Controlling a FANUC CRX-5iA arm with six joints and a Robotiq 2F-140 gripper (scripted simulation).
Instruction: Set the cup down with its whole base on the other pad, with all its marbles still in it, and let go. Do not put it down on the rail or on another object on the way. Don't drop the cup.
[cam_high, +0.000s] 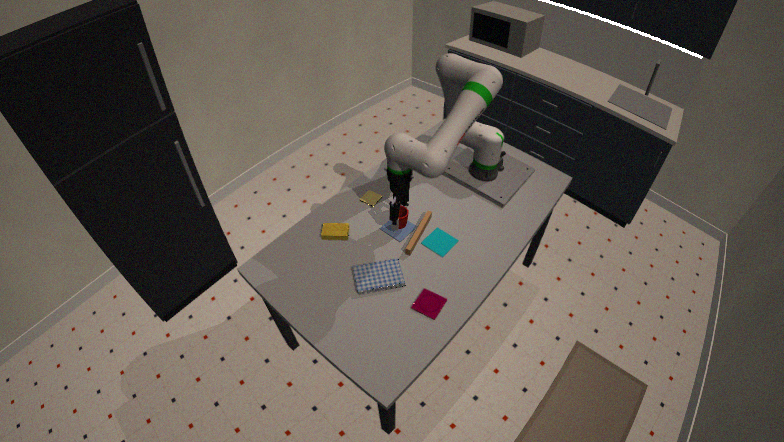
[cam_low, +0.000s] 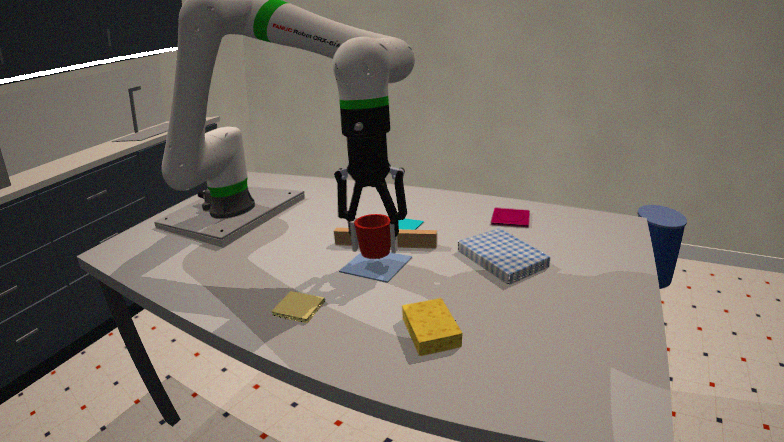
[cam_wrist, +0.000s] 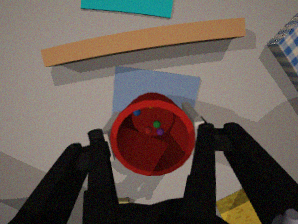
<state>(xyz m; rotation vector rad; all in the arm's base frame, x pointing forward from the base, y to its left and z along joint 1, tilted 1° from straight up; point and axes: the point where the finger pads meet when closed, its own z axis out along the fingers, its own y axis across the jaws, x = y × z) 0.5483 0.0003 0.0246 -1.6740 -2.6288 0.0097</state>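
The wooden rail lies 80 mm to the left of my hand, 50 mm below it and 40 mm behind it. Also, from my hand: blue-checked block (230 mm ahead, 150 mm to the left, 50 mm below); then red cup (20 mm below); then blue marble (20 mm below, 20 mm behind).
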